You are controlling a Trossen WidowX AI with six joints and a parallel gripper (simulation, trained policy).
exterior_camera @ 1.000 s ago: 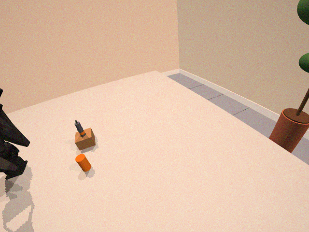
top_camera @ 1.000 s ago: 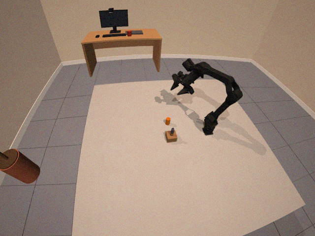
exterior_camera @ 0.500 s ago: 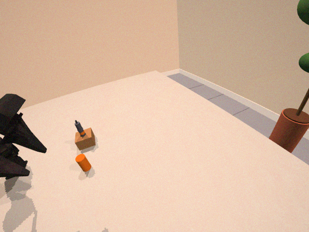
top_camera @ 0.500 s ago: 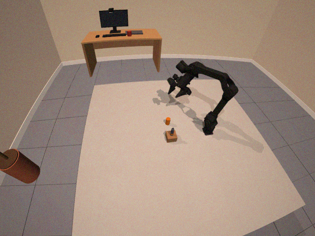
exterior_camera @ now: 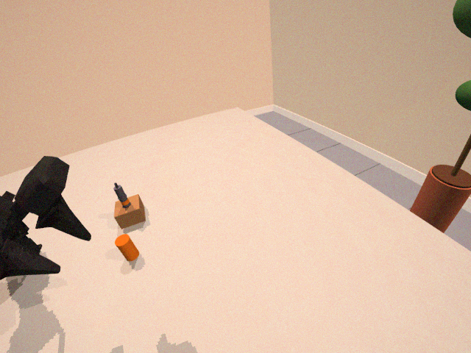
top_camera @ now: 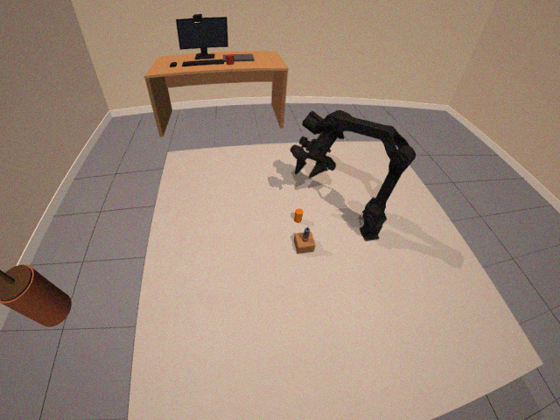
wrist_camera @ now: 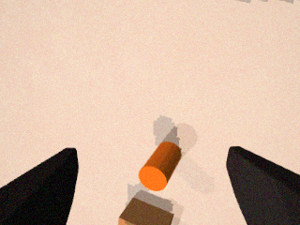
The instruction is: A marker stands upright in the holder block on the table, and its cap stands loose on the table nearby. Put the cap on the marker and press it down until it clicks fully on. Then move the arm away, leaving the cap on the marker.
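My gripper tip is now 2 cm short of the orange cap, 10 cm to the right of it and 12 cm above it. From my gripper tip the other things lie so: wooden holder block 3 cm ahead, 22 cm to the left, 12 cm below.
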